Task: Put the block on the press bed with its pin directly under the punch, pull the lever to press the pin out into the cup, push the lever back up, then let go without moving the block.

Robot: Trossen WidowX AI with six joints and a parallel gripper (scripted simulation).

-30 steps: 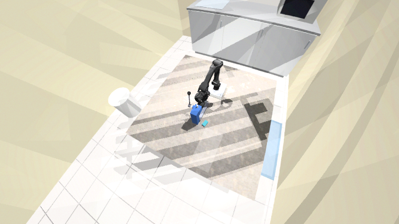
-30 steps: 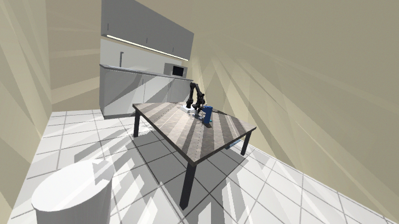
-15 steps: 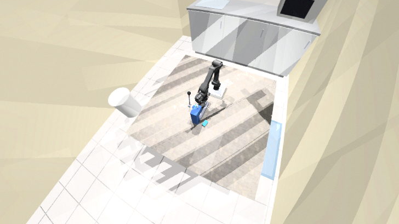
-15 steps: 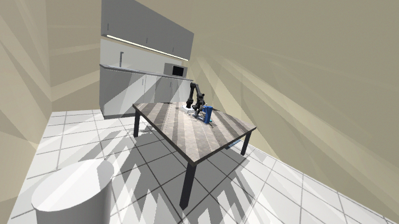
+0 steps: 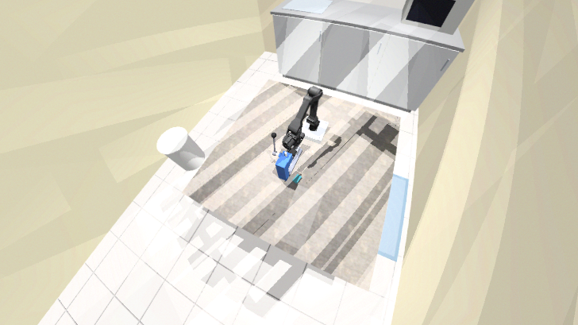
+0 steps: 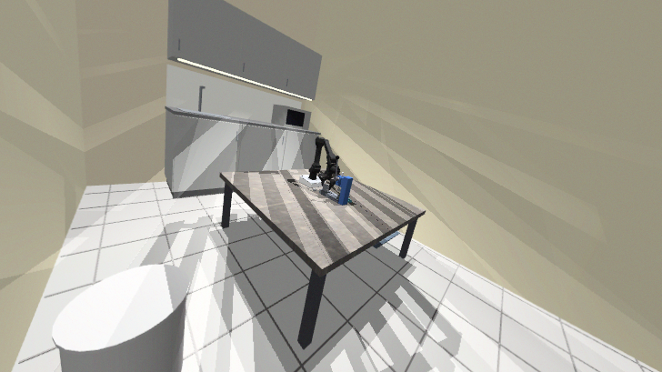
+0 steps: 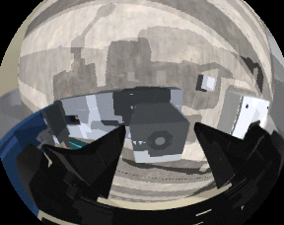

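The round pin is 2 cm above my gripper tip, 1 cm to the right of it and 1 cm ahead of it. The rest, counted from my gripper tip: small cup (19 cm ahead, 7 cm to the left, 4 cm below); grey lever (22 cm above, 13 cm ahead, 8 cm to the right).
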